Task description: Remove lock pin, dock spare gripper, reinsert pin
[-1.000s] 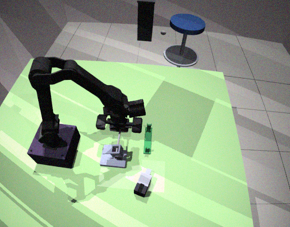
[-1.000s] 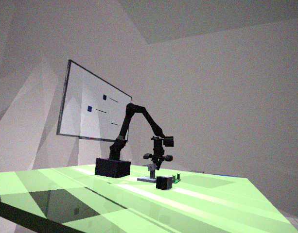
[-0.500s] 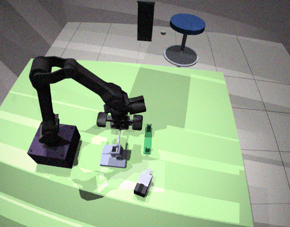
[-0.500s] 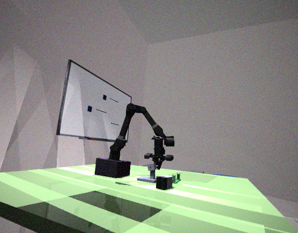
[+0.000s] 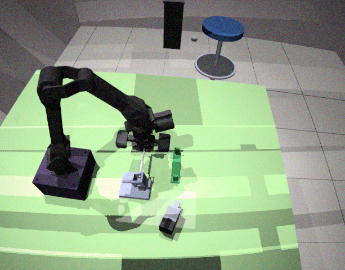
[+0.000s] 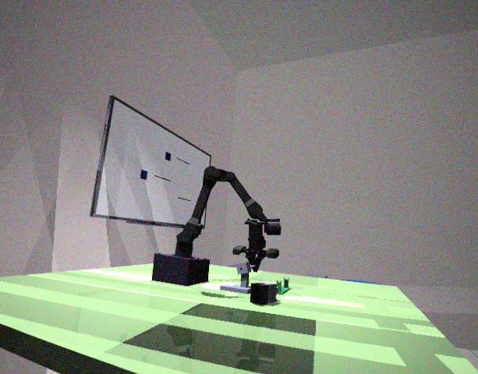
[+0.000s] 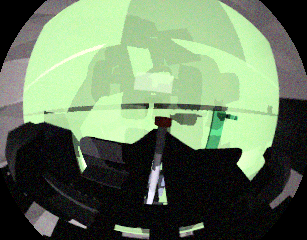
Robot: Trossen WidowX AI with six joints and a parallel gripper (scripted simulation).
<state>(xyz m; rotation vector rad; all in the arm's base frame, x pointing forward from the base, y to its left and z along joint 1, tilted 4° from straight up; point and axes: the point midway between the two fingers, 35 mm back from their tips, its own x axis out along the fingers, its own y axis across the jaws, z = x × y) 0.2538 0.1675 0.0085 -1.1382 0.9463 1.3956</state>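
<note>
Now: gripper tip 130 mm short of the green fixture, 30 mm above it and 10 mm to the left of it. Also, from my gripper tip: spare gripper: 220 mm to the right, 150 mm ahead, 30 mm below; grey mount: 140 mm to the right, 10 mm ahead.
</note>
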